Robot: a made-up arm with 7 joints. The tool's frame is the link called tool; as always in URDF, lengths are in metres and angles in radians. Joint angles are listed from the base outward. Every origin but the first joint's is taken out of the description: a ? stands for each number. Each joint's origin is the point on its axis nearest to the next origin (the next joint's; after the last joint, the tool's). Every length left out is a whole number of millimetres.
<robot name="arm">
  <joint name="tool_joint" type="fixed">
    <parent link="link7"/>
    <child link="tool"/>
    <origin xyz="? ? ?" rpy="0 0 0"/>
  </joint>
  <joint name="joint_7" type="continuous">
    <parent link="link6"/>
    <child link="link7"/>
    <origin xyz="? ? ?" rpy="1.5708 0 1.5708"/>
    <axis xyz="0 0 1"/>
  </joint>
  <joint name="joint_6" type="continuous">
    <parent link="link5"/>
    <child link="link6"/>
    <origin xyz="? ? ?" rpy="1.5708 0 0"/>
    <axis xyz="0 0 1"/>
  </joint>
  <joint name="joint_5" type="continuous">
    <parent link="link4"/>
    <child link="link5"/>
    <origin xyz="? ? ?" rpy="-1.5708 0 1.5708"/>
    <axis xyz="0 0 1"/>
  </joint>
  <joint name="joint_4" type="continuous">
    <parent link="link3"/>
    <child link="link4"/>
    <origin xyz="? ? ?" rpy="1.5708 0 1.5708"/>
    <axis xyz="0 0 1"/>
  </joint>
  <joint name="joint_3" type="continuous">
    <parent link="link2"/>
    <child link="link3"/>
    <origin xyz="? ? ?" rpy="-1.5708 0 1.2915"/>
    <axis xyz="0 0 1"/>
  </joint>
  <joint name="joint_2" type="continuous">
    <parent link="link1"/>
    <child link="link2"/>
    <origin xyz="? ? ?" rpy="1.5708 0 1.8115"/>
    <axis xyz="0 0 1"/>
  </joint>
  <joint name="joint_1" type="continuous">
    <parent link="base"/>
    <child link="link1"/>
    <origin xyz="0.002 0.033 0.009" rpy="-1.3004 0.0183 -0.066"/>
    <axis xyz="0 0 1"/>
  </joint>
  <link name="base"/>
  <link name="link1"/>
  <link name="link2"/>
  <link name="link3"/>
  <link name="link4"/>
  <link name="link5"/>
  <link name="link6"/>
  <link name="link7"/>
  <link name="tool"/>
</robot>
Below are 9 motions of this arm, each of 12 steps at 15 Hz.
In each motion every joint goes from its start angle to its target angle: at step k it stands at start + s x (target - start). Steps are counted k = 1, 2, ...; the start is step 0. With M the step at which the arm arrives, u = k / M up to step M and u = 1 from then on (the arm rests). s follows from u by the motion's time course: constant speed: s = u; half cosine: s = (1 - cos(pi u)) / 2; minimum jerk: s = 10 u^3 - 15 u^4 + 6 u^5.
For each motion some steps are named. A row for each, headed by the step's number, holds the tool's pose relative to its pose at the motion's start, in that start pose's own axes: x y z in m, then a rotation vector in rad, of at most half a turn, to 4 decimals.
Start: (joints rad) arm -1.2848 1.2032 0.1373 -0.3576 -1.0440 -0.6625 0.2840
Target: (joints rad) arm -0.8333 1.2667 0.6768 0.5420 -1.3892 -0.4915 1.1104
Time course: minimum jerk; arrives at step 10
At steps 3, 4, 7, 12:
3: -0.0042 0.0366 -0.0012 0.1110 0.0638 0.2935
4: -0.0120 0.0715 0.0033 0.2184 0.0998 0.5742
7: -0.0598 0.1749 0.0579 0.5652 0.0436 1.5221
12: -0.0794 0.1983 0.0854 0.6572 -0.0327 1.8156

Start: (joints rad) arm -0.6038 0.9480 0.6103 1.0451 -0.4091 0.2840 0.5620
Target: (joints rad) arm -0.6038 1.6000 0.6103 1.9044 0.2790 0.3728 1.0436
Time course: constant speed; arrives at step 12
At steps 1, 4, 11, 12:
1: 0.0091 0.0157 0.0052 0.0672 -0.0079 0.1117
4: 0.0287 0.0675 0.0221 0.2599 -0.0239 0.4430
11: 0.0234 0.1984 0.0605 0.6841 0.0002 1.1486
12: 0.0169 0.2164 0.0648 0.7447 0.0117 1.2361

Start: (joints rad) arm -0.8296 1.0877 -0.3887 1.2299 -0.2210 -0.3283 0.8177
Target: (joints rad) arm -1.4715 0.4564 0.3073 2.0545 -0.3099 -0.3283 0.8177
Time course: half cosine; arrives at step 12
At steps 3, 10, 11, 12:
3: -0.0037 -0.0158 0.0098 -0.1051 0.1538 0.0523
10: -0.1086 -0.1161 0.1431 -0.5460 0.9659 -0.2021
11: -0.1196 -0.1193 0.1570 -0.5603 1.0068 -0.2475
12: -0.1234 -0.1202 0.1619 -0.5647 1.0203 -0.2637

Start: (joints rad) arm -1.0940 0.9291 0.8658 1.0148 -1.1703 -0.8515 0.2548
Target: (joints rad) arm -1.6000 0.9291 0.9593 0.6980 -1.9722 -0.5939 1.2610
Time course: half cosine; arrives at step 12
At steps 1, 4, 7, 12:
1: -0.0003 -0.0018 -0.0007 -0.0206 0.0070 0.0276
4: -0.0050 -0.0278 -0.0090 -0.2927 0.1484 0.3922
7: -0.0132 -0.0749 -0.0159 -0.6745 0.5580 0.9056
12: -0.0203 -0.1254 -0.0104 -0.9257 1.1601 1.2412

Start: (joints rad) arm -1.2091 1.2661 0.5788 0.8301 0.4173 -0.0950 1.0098
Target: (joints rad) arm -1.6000 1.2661 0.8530 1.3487 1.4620 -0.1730 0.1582
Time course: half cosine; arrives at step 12
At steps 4, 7, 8, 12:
4: 0.0037 -0.0018 -0.0116 0.1482 -0.0430 -0.2105
7: -0.0023 -0.0080 -0.0244 0.3501 -0.0440 -0.6110
8: -0.0067 -0.0109 -0.0265 0.4032 -0.0361 -0.7552
12: -0.0190 -0.0184 -0.0267 0.4939 -0.0217 -1.0729

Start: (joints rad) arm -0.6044 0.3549 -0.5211 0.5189 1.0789 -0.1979 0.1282
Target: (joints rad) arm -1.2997 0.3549 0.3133 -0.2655 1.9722 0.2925 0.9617
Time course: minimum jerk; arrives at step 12
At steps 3, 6, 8, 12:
3: 0.0136 0.0445 -0.0131 0.1192 0.0561 0.2425
6: 0.0013 0.2197 -0.0434 0.5999 0.3184 1.1951
8: -0.0671 0.3190 -0.0432 0.9948 0.5974 1.8664
12: -0.1340 0.3591 -0.0332 1.3231 0.8871 2.2846

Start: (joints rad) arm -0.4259 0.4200 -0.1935 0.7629 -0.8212 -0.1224 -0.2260
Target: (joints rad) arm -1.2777 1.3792 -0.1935 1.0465 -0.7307 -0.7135 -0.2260
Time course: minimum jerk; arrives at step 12
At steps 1, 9, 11, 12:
1: 0.0005 0.0008 0.0023 0.0058 -0.0063 0.0011
9: -0.1429 0.0392 0.4007 0.8209 -1.2372 0.3719
11: -0.1851 0.0360 0.4243 0.8842 -1.3746 0.4451
12: -0.1873 0.0359 0.4253 0.8873 -1.3817 0.4491

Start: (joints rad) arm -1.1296 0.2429 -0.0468 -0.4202 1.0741 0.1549 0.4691
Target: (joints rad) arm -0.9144 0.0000 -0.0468 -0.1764 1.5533 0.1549 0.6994
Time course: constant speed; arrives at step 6
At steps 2, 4, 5, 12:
2: -0.0287 -0.0152 -0.0033 0.1336 0.0327 -0.0305
4: -0.0598 -0.0276 -0.0033 0.2577 0.0375 -0.0756
5: -0.0760 -0.0327 -0.0020 0.3143 0.0300 -0.1029
12: -0.0925 -0.0370 0.0003 0.3662 0.0161 -0.1329

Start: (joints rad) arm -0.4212 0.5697 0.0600 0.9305 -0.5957 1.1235 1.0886
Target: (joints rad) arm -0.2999 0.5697 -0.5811 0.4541 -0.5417 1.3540 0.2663
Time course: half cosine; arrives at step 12
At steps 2, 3, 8, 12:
2: -0.0026 -0.0018 -0.0017 0.0336 -0.0381 -0.0346
3: -0.0057 -0.0041 -0.0041 0.0771 -0.0806 -0.0764
8: -0.0308 -0.0288 -0.0380 0.5150 -0.2905 -0.4115
12: -0.0399 -0.0398 -0.0607 0.7384 -0.3078 -0.5516

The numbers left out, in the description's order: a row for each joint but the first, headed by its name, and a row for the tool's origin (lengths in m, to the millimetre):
tool: 0 0 0
joint_7: 0 0.065 0
joint_6: 0 0 0
joint_5: -0.137 -0.01 0
joint_4: 0.002 -0.017 0
joint_3: 0.207 -0.051 0
joint_2: -0.003 0.012 0

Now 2 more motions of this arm.
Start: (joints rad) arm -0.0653 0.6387 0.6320 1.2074 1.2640 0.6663 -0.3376
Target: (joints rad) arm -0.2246 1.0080 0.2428 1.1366 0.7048 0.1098 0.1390
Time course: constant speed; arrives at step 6
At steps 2, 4, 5, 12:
2: -0.0132 0.0501 0.0123 -0.0641 -0.2302 0.2389
4: -0.0337 0.0980 0.0190 -0.1438 -0.4527 0.4875
5: -0.0462 0.1205 0.0201 -0.1895 -0.5611 0.6130
12: -0.0599 0.1419 0.0196 -0.2394 -0.6675 0.7381

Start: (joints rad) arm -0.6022 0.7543 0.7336 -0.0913 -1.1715 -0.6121 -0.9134
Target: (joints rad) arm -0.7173 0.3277 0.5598 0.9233 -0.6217 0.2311 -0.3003
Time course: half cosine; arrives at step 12
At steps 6, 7, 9, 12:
6: -0.1251 -0.0501 -0.0836 -0.3719 0.7723 0.6933
7: -0.1573 -0.0796 -0.0978 -0.4800 0.9953 0.8502
9: -0.2057 -0.1440 -0.1100 -0.6712 1.4152 1.0728
12: -0.2298 -0.1925 -0.1084 -0.7946 1.7162 1.1700

